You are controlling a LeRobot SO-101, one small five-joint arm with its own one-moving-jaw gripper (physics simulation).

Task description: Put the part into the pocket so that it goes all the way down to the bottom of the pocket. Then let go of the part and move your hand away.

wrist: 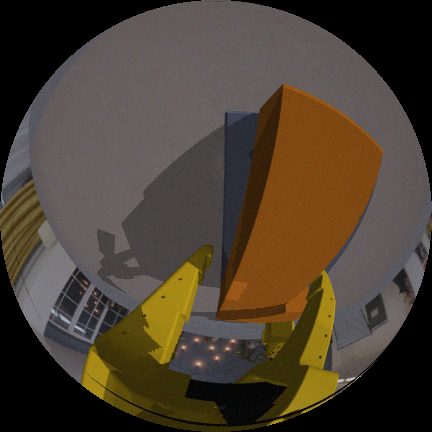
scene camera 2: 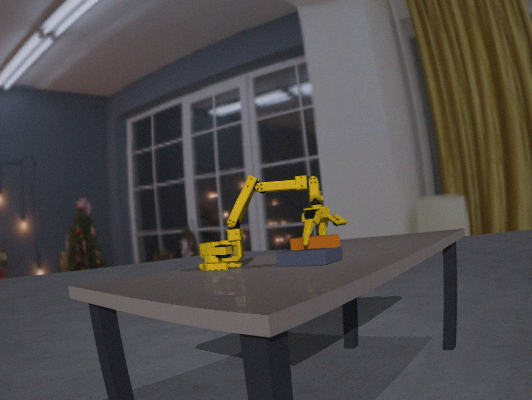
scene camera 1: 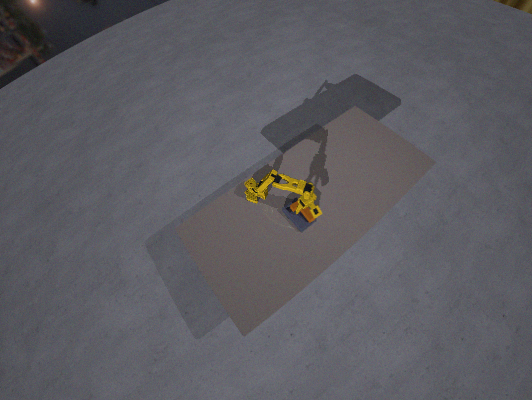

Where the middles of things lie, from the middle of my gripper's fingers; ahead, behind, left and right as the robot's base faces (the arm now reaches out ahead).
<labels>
I see my gripper 10 mm short of the orange L-shaped block [wrist: 312, 171] and 50 mm above it. The rest, counted from my hand: pocket block [scene camera 2: 321, 256] (10 mm to the right, 80 mm below).
</labels>
